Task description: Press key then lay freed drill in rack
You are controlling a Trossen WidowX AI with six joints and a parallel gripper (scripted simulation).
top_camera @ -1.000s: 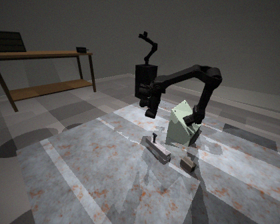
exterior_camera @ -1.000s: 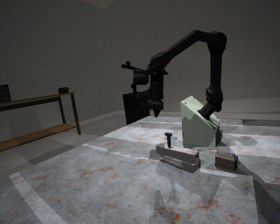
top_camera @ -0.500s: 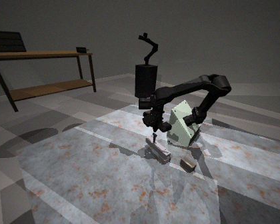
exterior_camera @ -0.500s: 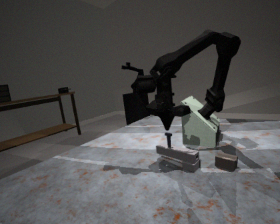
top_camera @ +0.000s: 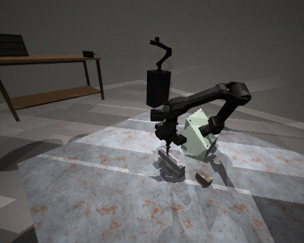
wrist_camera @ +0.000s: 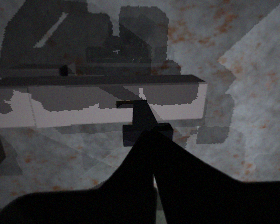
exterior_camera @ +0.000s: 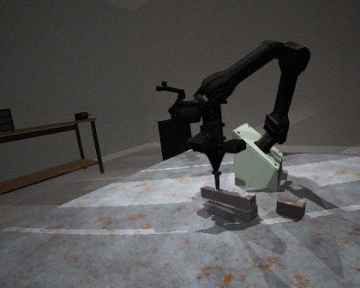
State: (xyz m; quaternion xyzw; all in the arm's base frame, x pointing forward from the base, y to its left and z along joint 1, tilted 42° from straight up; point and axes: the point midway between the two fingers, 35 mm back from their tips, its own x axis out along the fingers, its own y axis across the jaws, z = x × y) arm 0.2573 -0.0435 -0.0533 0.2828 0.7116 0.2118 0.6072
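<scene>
Now: the dark key 3 cm below my gripper tip. The rest, counted from my gripper tip: rack 4 cm behind, 21 cm to the left, 10 cm below; drill 1 cm ahead, 6 cm to the left, 7 cm below.
</scene>
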